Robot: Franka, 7 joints.
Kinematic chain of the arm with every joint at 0, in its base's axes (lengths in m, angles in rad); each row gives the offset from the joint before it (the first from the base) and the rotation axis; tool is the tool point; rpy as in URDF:
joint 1: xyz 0 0 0.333 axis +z
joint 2: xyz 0 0 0 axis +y
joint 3: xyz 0 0 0.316 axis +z
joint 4: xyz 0.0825 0 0 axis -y
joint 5: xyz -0.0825 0 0.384 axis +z
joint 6: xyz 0 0 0 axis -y
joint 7: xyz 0.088 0 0 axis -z
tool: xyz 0 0 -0.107 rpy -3.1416 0 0
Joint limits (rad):
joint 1: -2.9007..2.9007
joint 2: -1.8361..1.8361
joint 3: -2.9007..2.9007
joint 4: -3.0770..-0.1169
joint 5: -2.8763..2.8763
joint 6: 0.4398..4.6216
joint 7: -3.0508..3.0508
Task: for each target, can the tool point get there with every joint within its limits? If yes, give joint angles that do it. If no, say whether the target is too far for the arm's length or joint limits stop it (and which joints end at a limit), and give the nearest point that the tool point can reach.
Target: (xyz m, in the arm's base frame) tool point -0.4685 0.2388 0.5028
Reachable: yes | joints -1.8525 -0.3765 -1.7004 -1.7685 0.3085 1.3698 -1.3137
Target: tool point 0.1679 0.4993 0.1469
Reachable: yes | joints 0.6893 0.9827 0.3497 -1.7433 1.1068 0.9525 -0.1180
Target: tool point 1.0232 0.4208 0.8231
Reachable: no: too far | nearest point 0.7254 0.2983 0.6805 | short by 0.352 m
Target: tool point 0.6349 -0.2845 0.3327
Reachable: yes | joints 0.3897 1.5560 -1.2978 -1.3385 -1.4395 1.2355 -1.4203
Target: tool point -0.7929 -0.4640 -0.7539
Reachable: no: too far | nearest point -0.5043 -0.2951 -0.2673 | short by 0.590 m
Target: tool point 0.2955 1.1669 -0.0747
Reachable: no: too far | nearest point 0.1995 0.7877 0.0578 | short by 0.413 m
